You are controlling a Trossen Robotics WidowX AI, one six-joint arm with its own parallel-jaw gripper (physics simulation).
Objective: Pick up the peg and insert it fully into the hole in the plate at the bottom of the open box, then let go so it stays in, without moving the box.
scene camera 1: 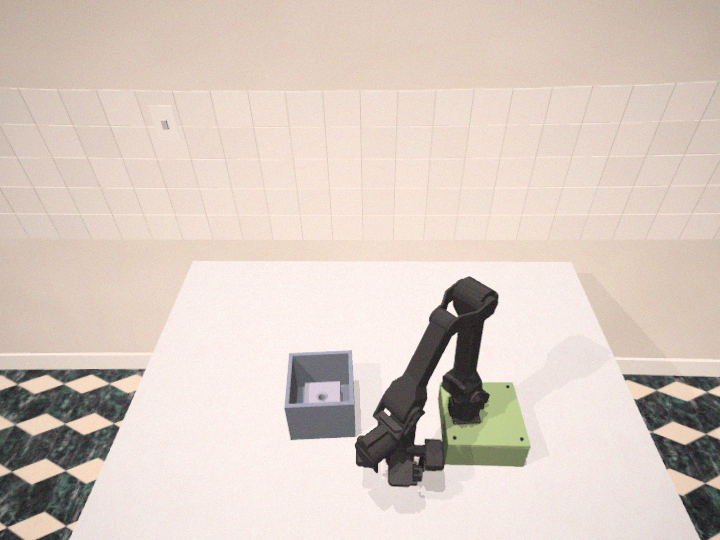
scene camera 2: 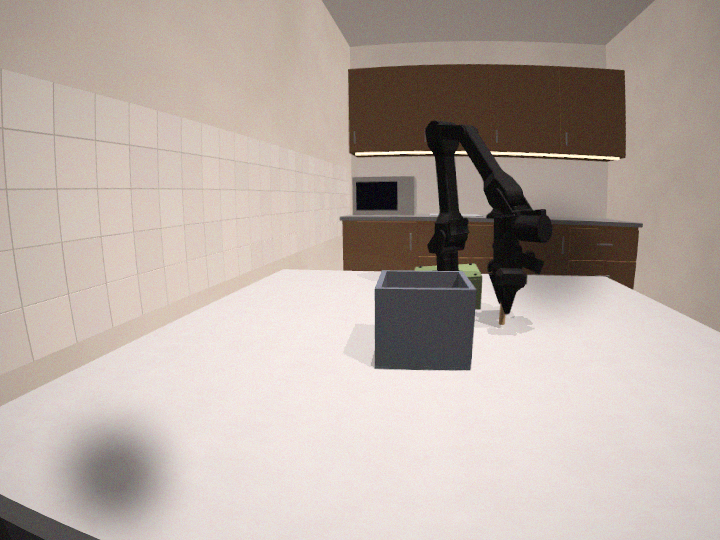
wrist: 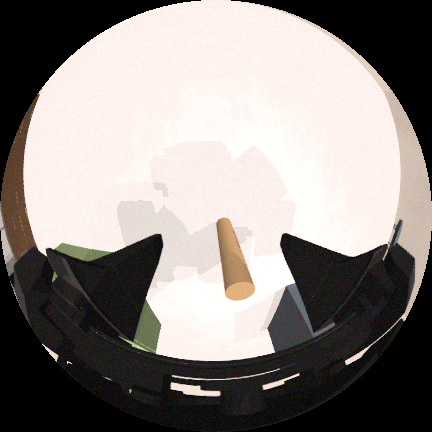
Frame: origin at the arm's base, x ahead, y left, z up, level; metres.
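Seen in the pictures: gripper, between the fingertips: (scene camera 2: 503,308) (wrist: 223,240); arm's base, origin of its link: (scene camera 1: 464,412).
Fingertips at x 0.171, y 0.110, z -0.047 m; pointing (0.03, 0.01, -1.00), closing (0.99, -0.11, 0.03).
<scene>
Pixels of each thing's top centre, then the offset from my fingertips to it. "pt": a spot on its surface instead. Level surfaces: height alone.
- tan cylindrical peg, centre of its top: (wrist: 239,291) (scene camera 2: 504,289) dz +0.045, dx +0.003, dy -0.003 m
- blue-grey open box, centre of its top: (scene camera 2: 423,278) (wrist: 336,348) (scene camera 1: 319,377) dz +0.103, dx +0.167, dy -0.196 m
- pale plate, centre of its top: (scene camera 1: 322,396) dz +0.026, dx +0.167, dy -0.196 m
- dark round hole, a spot on its surface: (scene camera 1: 322,396) pt dz +0.012, dx +0.166, dy -0.205 m
- white table, height of its surface: dz -0.035 m
The tan cylindrical peg (scene camera 2: 501,316) (wrist: 235,265) stands upright on the table; in scene camera 1 it does not show, behind the arm. My black gripper (scene camera 2: 507,312) (wrist: 223,240) is open and points down. In the wrist view the peg's top end lies between the two fingers, apart from both, a little nearer the right finger. In scene camera 2 the fingertips are low, beside the peg's upper part. The blue-grey open box (scene camera 1: 321,421) (scene camera 2: 423,328) (wrist: 290,320) stands left of the gripper in scene camera 1. Inside it lies a pale plate (scene camera 1: 332,388) with a dark round hole (scene camera 1: 322,396).
The green base block (scene camera 1: 488,455) (scene camera 2: 478,290) (wrist: 150,327) under the arm stands right of the gripper in scene camera 1. The white table (scene camera 1: 232,325) (scene camera 2: 290,435) carries the box and block. A tiled wall (scene camera 1: 343,162) rises behind the table.
</scene>
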